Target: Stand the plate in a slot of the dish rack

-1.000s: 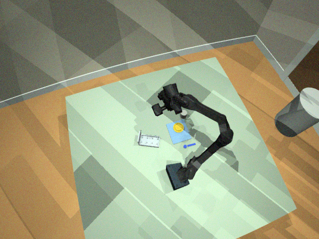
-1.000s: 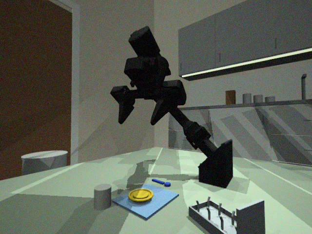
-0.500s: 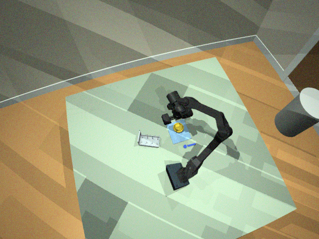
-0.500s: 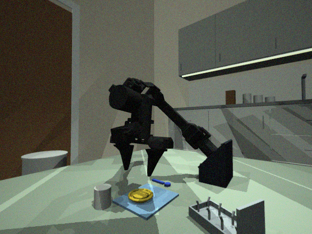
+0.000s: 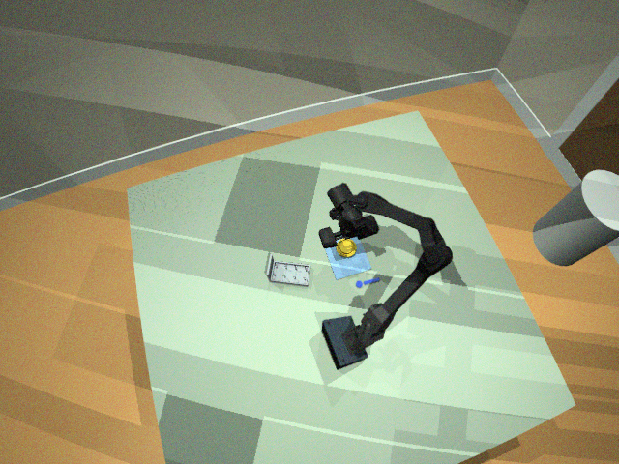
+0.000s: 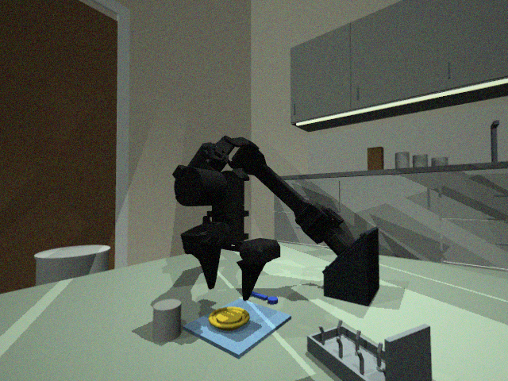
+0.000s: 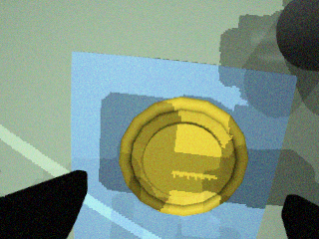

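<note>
The yellow plate is 4 cm below my gripper tip. From my gripper tip the other things lie so: blue mat: 6 cm below, 2 cm behind, 1 cm to the left; grey dish rack: 22 cm to the left, 4 cm below, 1 cm behind; blue spoon: 14 cm behind, 6 cm below.
</note>
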